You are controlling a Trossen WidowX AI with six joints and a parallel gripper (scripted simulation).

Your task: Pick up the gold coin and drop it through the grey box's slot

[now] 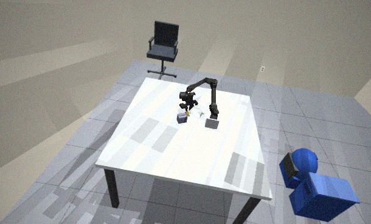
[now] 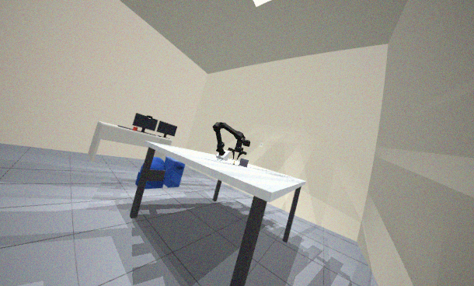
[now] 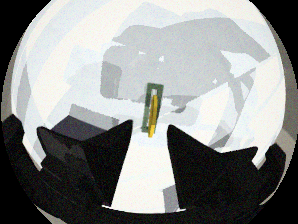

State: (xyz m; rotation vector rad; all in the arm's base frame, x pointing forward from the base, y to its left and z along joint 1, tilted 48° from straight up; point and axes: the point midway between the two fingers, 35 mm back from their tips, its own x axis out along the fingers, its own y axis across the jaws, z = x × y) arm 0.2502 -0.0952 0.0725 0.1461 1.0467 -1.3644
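The gold coin is 2 cm below my gripper tip.
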